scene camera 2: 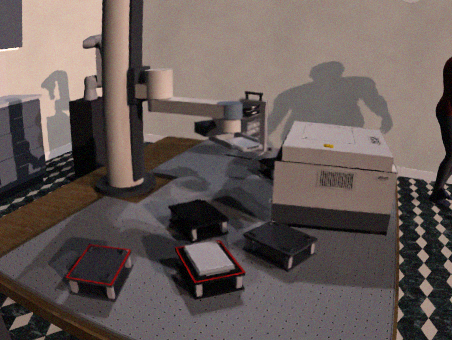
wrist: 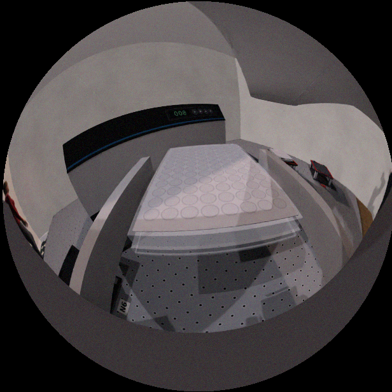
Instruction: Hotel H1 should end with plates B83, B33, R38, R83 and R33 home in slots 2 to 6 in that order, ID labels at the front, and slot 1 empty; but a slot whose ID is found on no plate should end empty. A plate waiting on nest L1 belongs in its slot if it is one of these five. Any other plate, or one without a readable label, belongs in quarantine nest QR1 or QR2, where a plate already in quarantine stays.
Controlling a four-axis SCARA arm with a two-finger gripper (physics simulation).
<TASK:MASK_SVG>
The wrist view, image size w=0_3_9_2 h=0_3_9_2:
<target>plate R38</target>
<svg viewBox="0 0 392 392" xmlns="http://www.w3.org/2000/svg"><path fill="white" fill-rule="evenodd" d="M127 232L127 237L132 242L130 249L137 255L214 255L258 248L296 237L300 231L298 225L302 221L303 216L270 174L238 144L200 144L180 146L167 150L139 202Z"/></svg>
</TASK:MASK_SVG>
